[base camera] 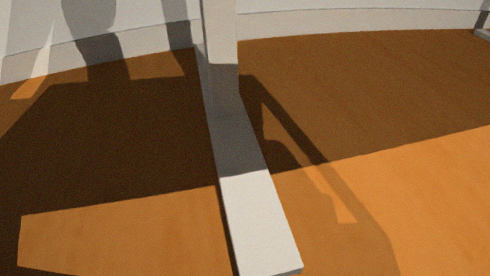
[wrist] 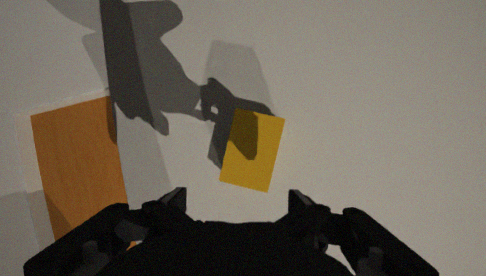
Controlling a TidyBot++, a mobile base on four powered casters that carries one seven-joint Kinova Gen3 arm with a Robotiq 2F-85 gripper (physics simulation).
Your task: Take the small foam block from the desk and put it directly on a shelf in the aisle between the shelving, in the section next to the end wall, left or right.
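Places are measured from the arm's base along level axes (x left, y back, z up), in millimetres.
Pixels of known places: gripper, fingertip midpoint: (wrist: 237,200).
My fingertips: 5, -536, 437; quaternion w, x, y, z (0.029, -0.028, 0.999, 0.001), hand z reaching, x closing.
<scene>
Behind a point stands the place of what it marks, as x, y, z.
The small foam block (wrist: 265,155) {-20, -567, 368} is yellow and lies on the pale desk top (wrist: 390,100) {-197, -655, 323} in the wrist view, a little right of the middle and slightly turned. A shadow covers part of its upper face. My gripper (wrist: 237,200) {5, -536, 437} is open, with its two black fingertips at the lower middle of the wrist view. The block shows just beyond the gap between the fingertips, with nothing between them. The gripper and the block do not show in the base camera view. The shelving does not show in either view.
In the base camera view a pale desk leg with a long flat foot (base camera: 260,225) stands on the orange-brown floor (base camera: 440,190) {-331, -341, -397}. A pale wall (base camera: 350,22) {-370, -1062, -359} runs behind it. In the wrist view, floor shows past the desk's edge at the left.
</scene>
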